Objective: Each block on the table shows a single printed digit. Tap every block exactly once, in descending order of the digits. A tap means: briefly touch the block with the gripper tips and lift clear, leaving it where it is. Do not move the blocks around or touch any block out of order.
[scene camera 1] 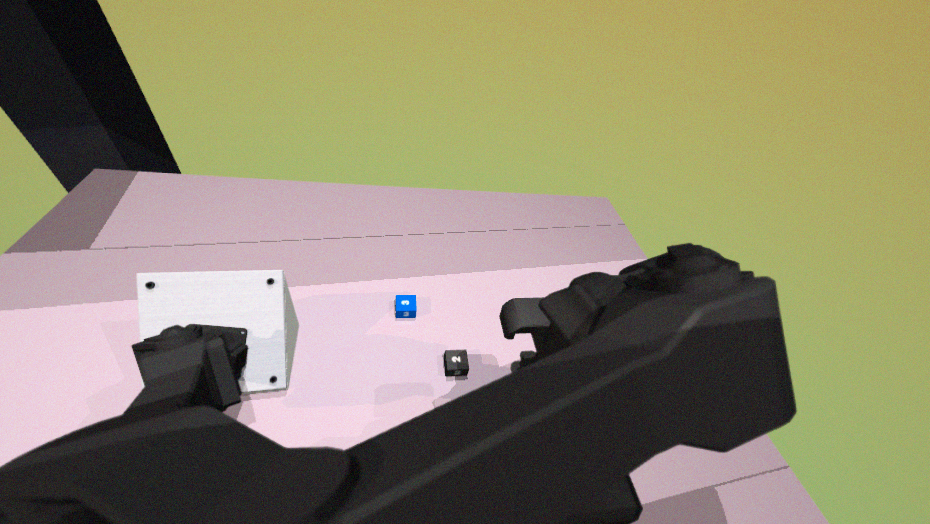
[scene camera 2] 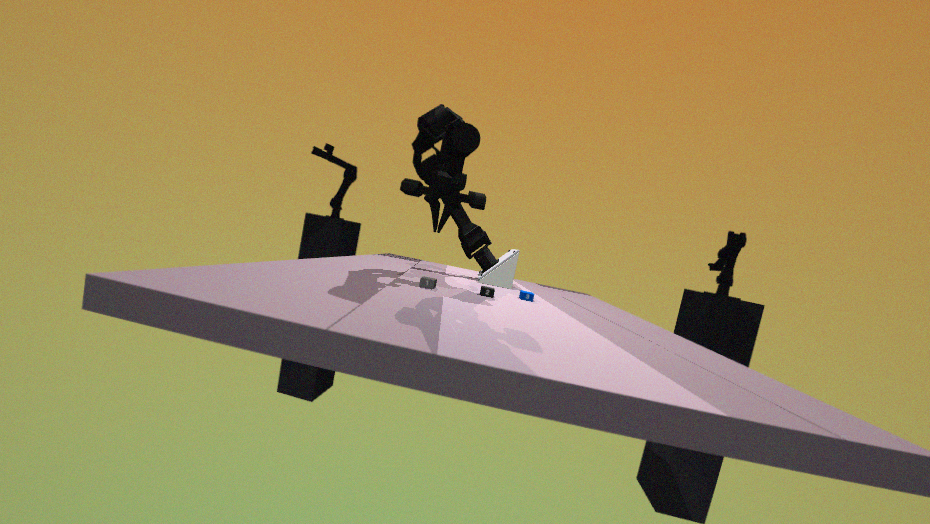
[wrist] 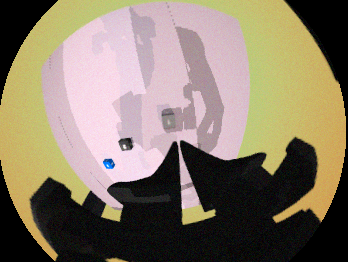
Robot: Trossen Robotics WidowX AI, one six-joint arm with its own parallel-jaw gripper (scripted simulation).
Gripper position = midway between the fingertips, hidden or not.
Observation:
The gripper (scene camera 1: 532,429) is shut, with nothing in its grasp.
The gripper shows as well in scene camera 2 (scene camera 2: 436,232) and in the wrist view (wrist: 178,144).

